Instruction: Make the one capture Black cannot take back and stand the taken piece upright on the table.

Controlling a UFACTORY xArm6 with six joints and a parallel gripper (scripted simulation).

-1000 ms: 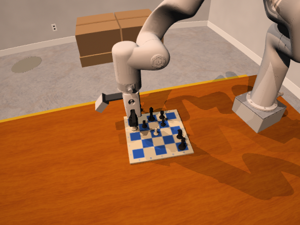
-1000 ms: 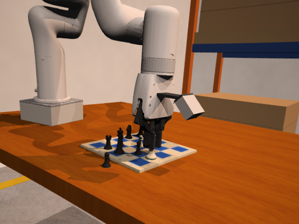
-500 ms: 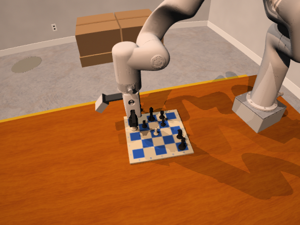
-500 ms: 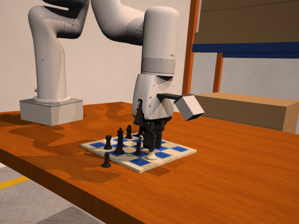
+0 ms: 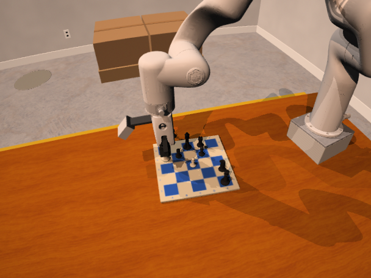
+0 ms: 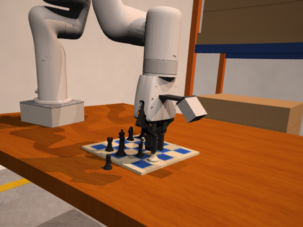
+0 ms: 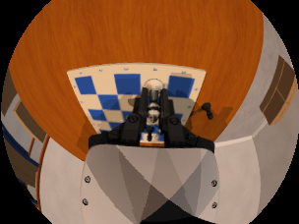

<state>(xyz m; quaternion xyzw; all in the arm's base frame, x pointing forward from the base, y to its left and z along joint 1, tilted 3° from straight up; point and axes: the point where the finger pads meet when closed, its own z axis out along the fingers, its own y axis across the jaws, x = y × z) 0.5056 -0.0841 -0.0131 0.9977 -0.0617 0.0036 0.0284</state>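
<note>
My gripper is now 10 mm above the tall white piece. Round my hand: white pawn: 70 mm behind, 50 mm to the left, 30 mm below; then blue-and-cream chessboard: 70 mm behind, 50 mm to the left, 50 mm below; then black tall piece: 80 mm behind, 30 mm to the right, 10 mm below.
</note>
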